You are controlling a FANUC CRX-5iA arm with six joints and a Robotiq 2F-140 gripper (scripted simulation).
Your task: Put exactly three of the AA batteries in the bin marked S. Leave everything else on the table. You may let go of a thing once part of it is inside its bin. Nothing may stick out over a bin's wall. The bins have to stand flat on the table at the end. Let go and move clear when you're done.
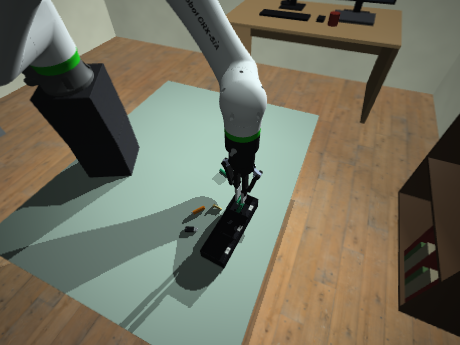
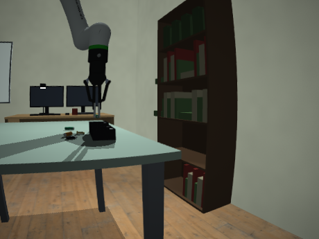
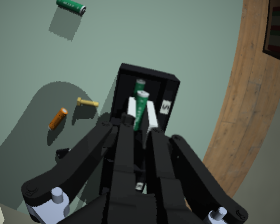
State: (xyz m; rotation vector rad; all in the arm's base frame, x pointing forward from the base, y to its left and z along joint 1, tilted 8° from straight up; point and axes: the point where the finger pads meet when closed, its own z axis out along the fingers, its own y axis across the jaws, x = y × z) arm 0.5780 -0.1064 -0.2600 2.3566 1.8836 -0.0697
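Now: hand 10 cm above the small yellow piece, 9 cm past it and 1 cm to the left of it. From my hand the other things lie so: orange battery: 15 cm behind, 9 cm below, 4 cm to the right; then small dark piece: 14 cm behind, 12 cm to the right, 10 cm below.
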